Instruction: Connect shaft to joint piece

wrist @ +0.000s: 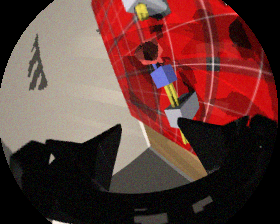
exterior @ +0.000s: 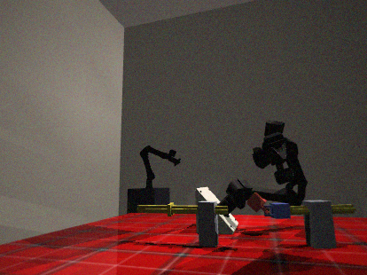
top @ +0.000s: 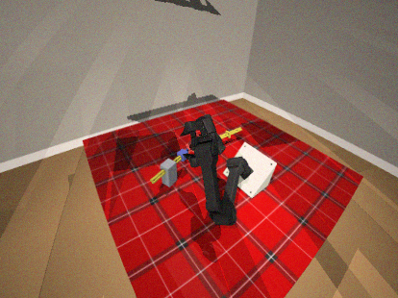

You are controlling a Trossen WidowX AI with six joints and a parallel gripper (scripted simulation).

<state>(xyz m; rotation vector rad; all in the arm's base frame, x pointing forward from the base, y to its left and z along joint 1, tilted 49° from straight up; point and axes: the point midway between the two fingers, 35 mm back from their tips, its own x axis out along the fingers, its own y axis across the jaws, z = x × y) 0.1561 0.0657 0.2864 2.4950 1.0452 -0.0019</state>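
Right now the red square joint piece is 10 cm below my gripper tip, 9 cm to the right of it and 8 cm ahead of it.
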